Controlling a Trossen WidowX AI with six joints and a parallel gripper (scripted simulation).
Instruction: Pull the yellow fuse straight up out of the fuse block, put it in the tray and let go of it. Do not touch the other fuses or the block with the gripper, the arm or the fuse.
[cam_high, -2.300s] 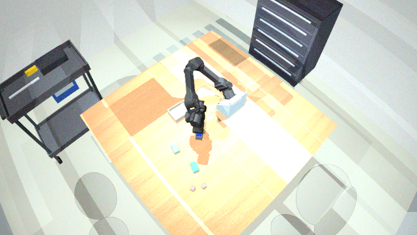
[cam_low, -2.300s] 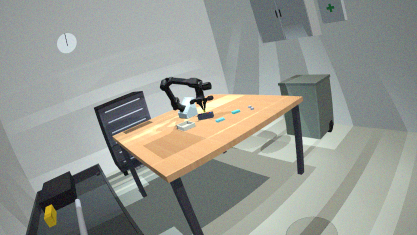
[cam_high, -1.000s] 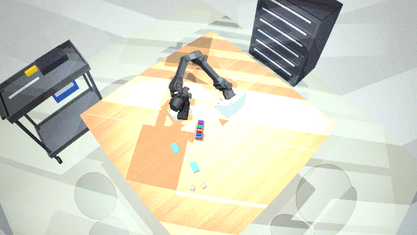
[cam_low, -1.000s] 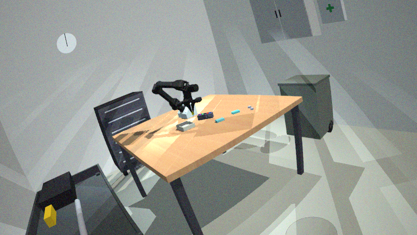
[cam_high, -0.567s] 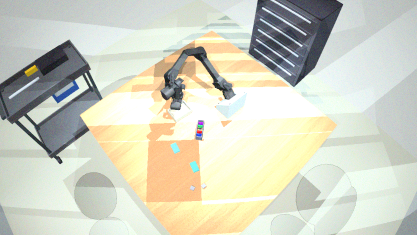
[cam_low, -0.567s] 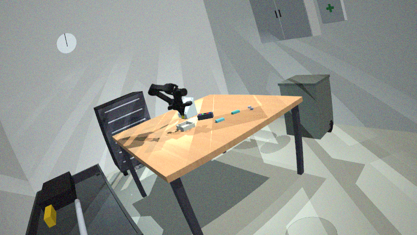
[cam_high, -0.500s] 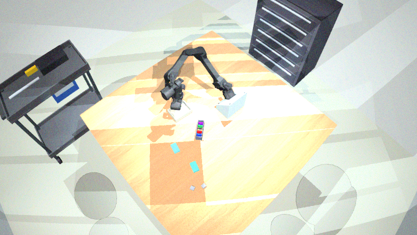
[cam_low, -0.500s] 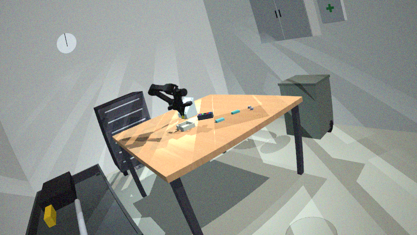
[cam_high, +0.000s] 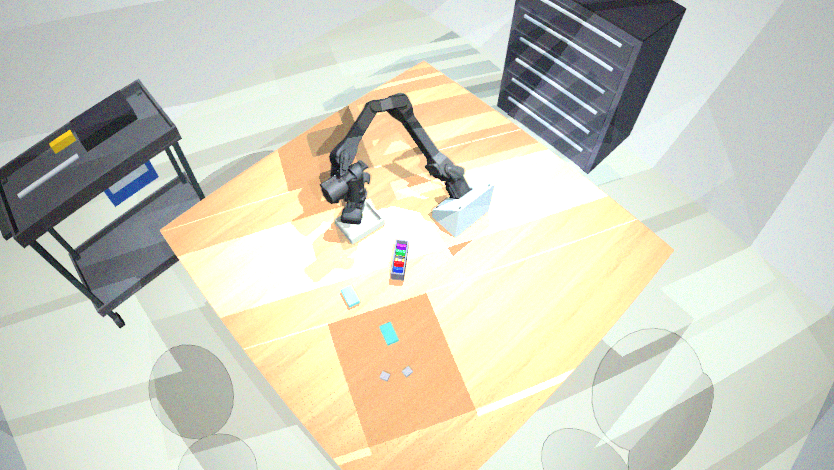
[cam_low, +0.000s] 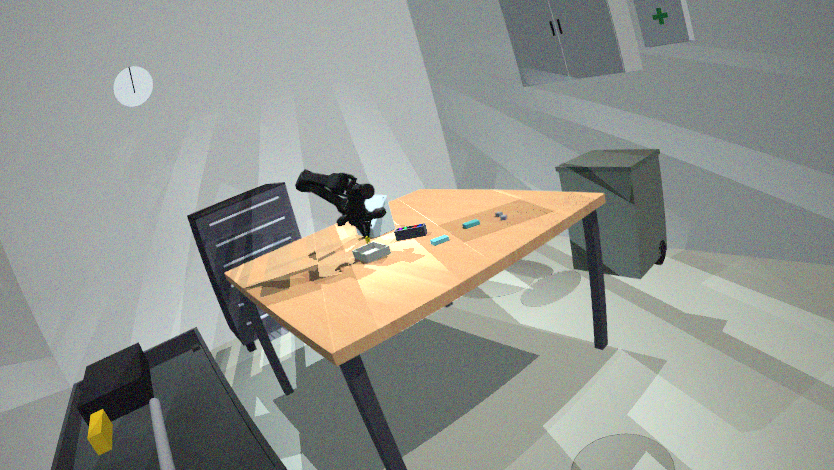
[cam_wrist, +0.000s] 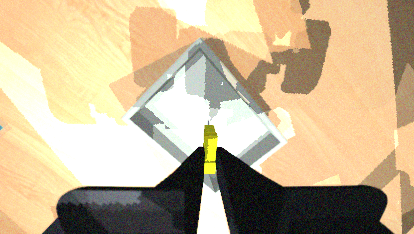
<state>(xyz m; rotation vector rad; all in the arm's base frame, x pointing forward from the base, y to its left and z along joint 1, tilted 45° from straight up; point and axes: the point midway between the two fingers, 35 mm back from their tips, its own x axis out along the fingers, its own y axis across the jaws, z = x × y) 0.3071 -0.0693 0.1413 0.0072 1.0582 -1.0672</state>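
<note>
Now: the yellow fuse 10 mm below my gripper tip. Round my gripper tip: purple fuse: 170 mm to the left, 50 mm below, 50 mm behind; green fuse: 180 mm to the left, 50 mm below, 30 mm behind; light grey tray: 70 mm below.
</note>
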